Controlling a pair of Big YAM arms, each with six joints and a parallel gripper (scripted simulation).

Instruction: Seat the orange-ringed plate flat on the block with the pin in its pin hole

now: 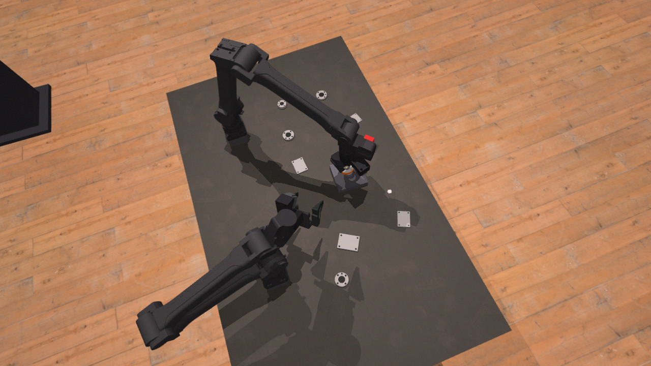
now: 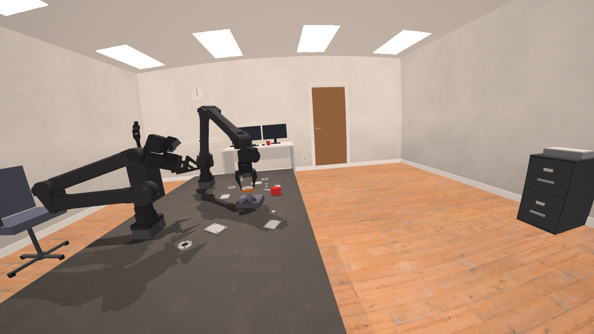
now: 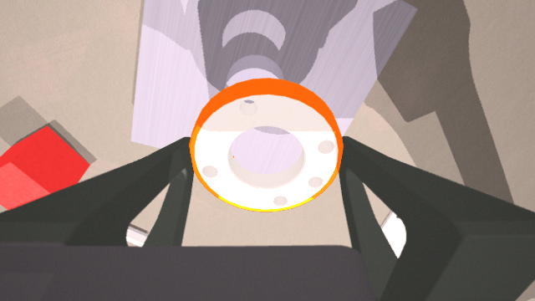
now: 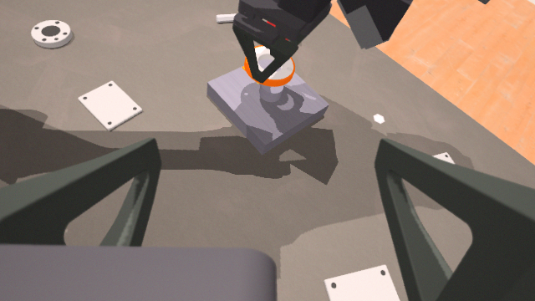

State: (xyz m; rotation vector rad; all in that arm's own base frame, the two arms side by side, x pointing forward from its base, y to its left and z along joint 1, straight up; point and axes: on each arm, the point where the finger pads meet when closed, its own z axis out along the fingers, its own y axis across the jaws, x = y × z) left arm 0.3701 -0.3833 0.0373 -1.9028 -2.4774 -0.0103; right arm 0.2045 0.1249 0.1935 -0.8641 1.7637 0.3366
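Now: the orange-ringed plate 1 cm below my left hand. Round my left hand: red cube: 14 cm ahead, 11 cm to the left, 6 cm below; then small rod: 8 cm ahead, 18 cm to the left, 8 cm below; then grey block: 1 cm ahead, 2 cm to the left, 6 cm below.
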